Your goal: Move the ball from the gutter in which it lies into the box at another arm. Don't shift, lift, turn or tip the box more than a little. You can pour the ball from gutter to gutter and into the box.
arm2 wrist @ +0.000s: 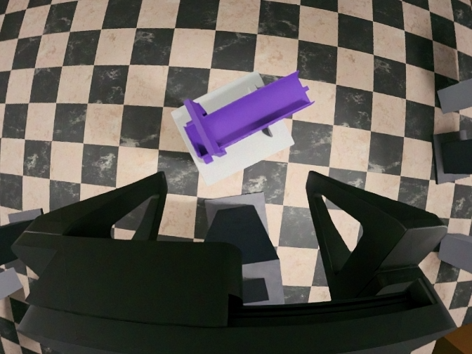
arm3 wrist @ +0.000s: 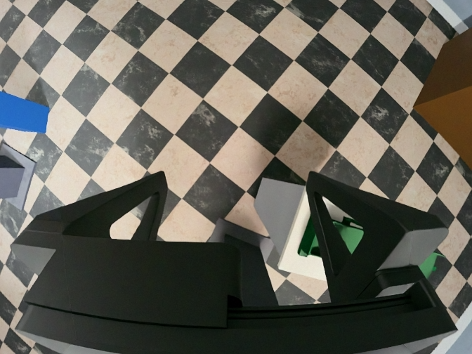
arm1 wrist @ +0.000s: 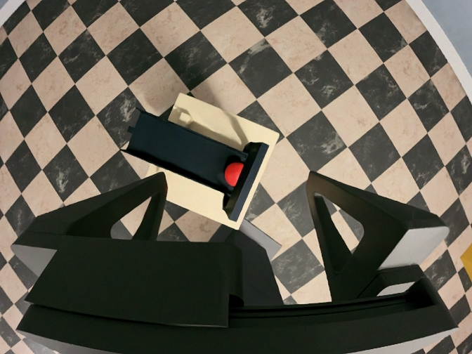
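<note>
The red ball (arm1 wrist: 232, 174) lies in a dark navy gutter (arm1 wrist: 182, 149), near its end with the raised crosspiece, on a cream stand top. The arm1 gripper (arm1 wrist: 236, 173) is open above it; the gutter lies ahead and left of centre. A purple gutter (arm2 wrist: 250, 114) lies on a white stand top. The arm2 gripper (arm2 wrist: 236, 173) is open, with that gutter ahead of its fingers. A green gutter (arm3 wrist: 352, 238) lies on a pale stand, partly hidden behind the right finger of the arm3 gripper (arm3 wrist: 236, 173), which is open. The box does not show in these views.
The cream stand top (arm1 wrist: 192, 201) and white stand top (arm2 wrist: 227, 167) bear gutters, as does the pale stand (arm3 wrist: 294, 257). Grey and black arm parts stand at both sides of the arm2 view. A blue block (arm3 wrist: 22, 116) is at left and a brown cabinet (arm3 wrist: 447, 95) at right.
</note>
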